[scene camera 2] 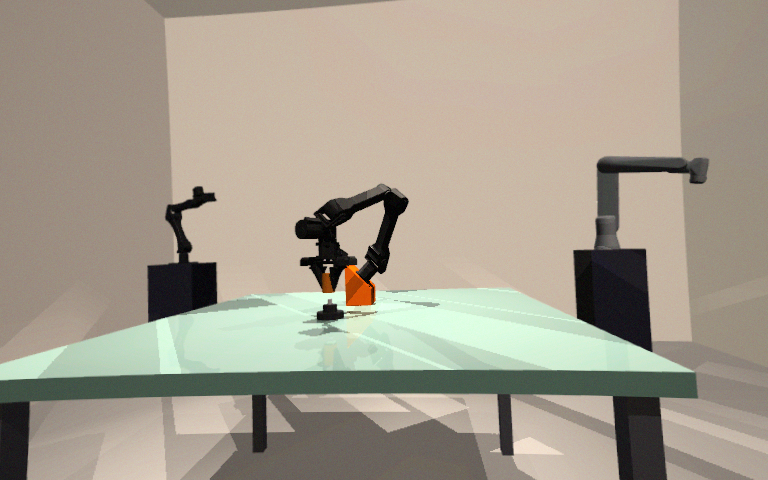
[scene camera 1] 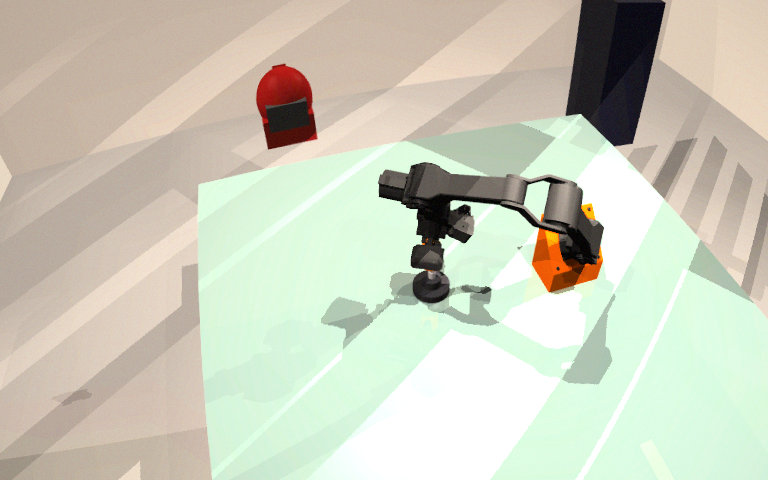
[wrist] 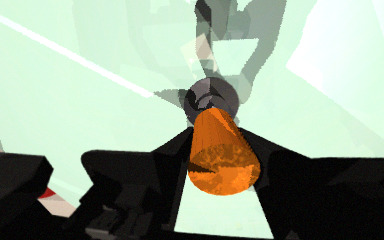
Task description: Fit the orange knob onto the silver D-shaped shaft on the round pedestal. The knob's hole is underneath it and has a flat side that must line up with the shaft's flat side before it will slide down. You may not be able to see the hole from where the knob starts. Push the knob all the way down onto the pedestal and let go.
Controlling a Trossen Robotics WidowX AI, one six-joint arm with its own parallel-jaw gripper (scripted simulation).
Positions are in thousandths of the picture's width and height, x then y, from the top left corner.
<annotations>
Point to a pedestal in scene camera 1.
558,597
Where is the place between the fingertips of my gripper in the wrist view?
559,548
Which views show my gripper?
Scene camera 2, scene camera 1 and the wrist view: all of them.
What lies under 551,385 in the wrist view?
A pedestal.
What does my gripper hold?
An orange knob.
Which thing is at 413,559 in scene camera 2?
My gripper.
</annotations>
